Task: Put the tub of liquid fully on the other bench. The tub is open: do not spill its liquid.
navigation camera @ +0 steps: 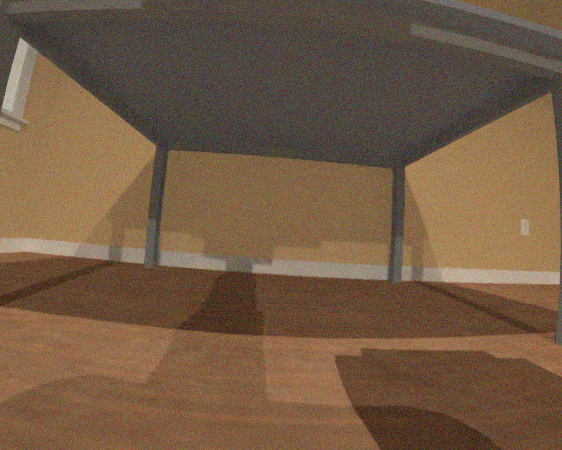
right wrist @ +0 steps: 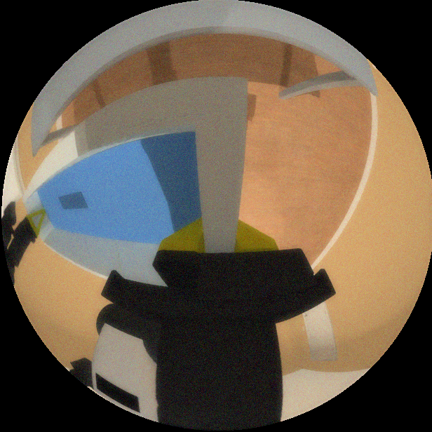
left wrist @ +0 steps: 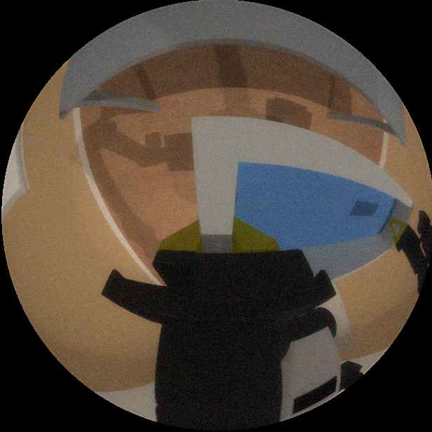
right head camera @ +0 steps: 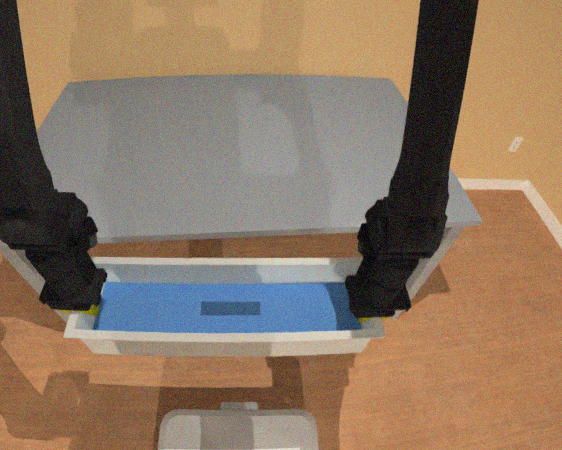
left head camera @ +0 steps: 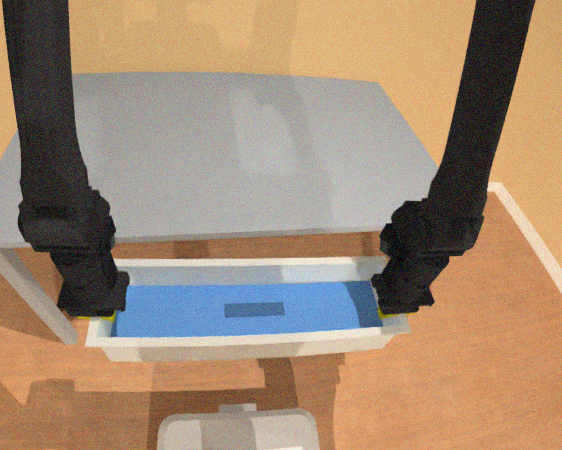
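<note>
A long white open tub (left head camera: 250, 342) (right head camera: 225, 337) (left wrist: 218, 145) (right wrist: 224, 115) holds blue liquid (left head camera: 175, 310) (right head camera: 150, 305) (left wrist: 300, 210) (right wrist: 115, 190). It hangs roughly level in the air, in front of the near edge of the grey bench (left head camera: 200, 150) (right head camera: 200, 150) (left wrist: 225, 22) (right wrist: 210, 17). My left gripper (left head camera: 97, 316) (right head camera: 81, 311) (left wrist: 218, 214) is shut on the tub's end wall at the left. My right gripper (left head camera: 396, 314) (right head camera: 375, 318) (right wrist: 217, 214) is shut on the end wall at the right. The liquid lies inside the walls. The tub's underside is hidden.
The bench's underside (navigation camera: 280, 90) and its legs (navigation camera: 155, 210) (navigation camera: 397, 225) show in the navigation camera. The wall (left head camera: 350, 35) (right head camera: 350, 35) (navigation camera: 280, 200) stands behind the bench. The robot's pale base (left head camera: 280, 430) (right head camera: 285, 430) is below the tub, above the wooden floor (left head camera: 475, 350) (right head camera: 475, 350).
</note>
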